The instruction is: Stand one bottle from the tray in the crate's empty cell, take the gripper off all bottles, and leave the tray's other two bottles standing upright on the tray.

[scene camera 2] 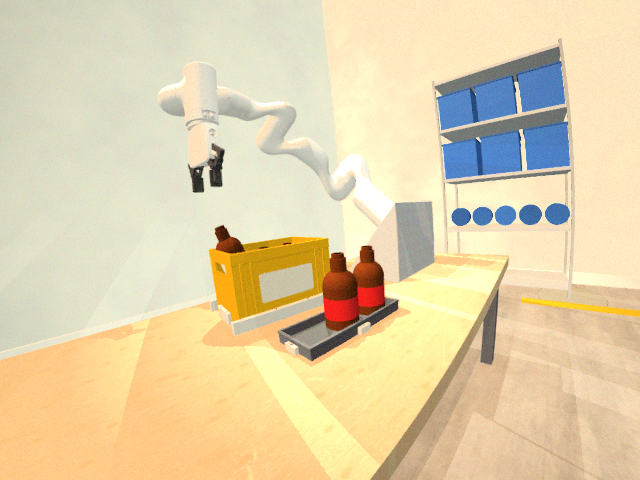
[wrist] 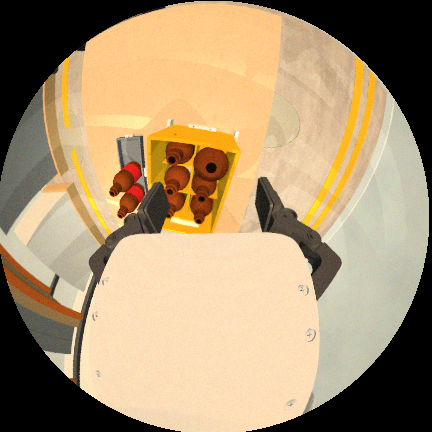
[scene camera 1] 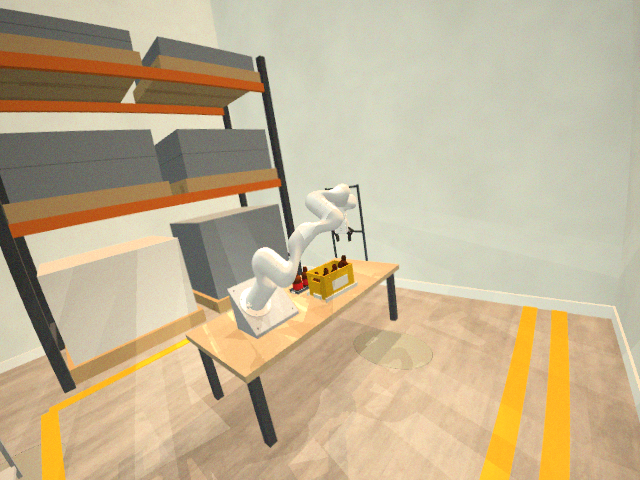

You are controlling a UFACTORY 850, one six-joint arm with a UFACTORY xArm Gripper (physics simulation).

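The yellow crate (scene camera 1: 314, 288) (scene camera 2: 248, 289) (wrist: 200, 134) holds several brown bottles. One bottle (scene camera 1: 343, 261) (scene camera 2: 229, 243) (wrist: 206, 156) in its far end corner cell sticks up higher than the others and leans; its base is hidden. The dark tray (scene camera 2: 320, 348) (wrist: 131, 146) lies beside the crate. Two red-banded bottles, one nearer scene camera 2 (scene camera 2: 340, 302) (wrist: 126, 177) and one behind it (scene camera 2: 370, 289) (wrist: 131, 199), stand upright on it. My gripper (scene camera 1: 343, 238) (scene camera 2: 207, 187) (wrist: 209, 191) is open and empty, well above the crate, touching no bottle.
The crate and tray are on the wooden table (scene camera 1: 248, 356) (scene camera 2: 206, 413), with white blocks along the crate's base. The arm's slanted grey mount (scene camera 1: 268, 322) (scene camera 2: 413, 240) stands at the table's other end. Tall racks stand away from the table.
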